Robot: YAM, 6 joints.
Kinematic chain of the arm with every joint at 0, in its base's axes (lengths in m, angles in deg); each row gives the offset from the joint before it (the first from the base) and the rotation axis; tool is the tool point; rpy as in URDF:
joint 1: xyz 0 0 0.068 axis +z
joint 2: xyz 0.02 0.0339 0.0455 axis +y
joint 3: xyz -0.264 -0.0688 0 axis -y
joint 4: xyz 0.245 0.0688 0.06 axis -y
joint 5: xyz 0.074 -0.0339 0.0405 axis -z
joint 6: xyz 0.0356 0 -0.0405 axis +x
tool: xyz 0 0 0 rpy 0 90 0
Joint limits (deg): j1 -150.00..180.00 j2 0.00..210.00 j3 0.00..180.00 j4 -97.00..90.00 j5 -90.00..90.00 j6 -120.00..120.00
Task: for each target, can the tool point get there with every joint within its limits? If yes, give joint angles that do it. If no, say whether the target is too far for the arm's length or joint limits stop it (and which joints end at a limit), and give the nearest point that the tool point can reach.
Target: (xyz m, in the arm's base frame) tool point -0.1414 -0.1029 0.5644
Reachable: yes | joints 43.17 24.24 84.63 41.86 -37.63 -97.29
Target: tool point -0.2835 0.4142 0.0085
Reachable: yes | joints 121.09 168.99 140.71 -75.26 -54.26 -72.43
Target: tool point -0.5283 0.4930 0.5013
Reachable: no: too far | nearest point -0.4152 0.3875 0.4159 | short by 0.177 m
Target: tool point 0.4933 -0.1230 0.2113
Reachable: yes | joints -12.68 143.46 139.88 -71.41 19.24 56.06
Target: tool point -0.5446 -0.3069 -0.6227
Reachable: no: too far | nearest point -0.3813 -0.2195 -0.3256 | short by 0.350 m
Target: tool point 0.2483 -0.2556 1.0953
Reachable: no: too far | nearest point 0.1553 -0.1598 0.7056 | short by 0.412 m
